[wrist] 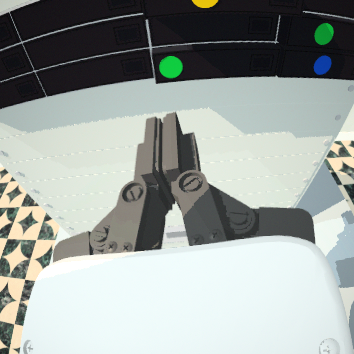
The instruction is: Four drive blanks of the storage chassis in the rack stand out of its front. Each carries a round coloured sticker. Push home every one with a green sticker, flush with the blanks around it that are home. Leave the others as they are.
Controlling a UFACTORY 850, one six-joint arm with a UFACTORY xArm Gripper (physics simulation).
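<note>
The chassis front (pixel 215 62) spans the top of the wrist view as rows of dark blanks. A green sticker (pixel 170 67) is on the bottom-row middle blank; that blank's lower left corner sits slightly below its left neighbour's edge, and a thin lighter strip shows along its top left. How far it stands out is hard to tell. Another green sticker (pixel 324 34) is at the right, directly above a blue sticker (pixel 322 65). A yellow sticker (pixel 205 2) is cut by the top edge. My gripper (pixel 168 133) is shut and empty, its tips below the left green sticker in view, apart from it.
The pale chassis panel (pixel 240 150) with rows of small rivets lies behind and below the fingers. A patterned floor (pixel 17 255) shows at the lower left and at the right edge. Pale and blue-grey surfaces show at the lower right.
</note>
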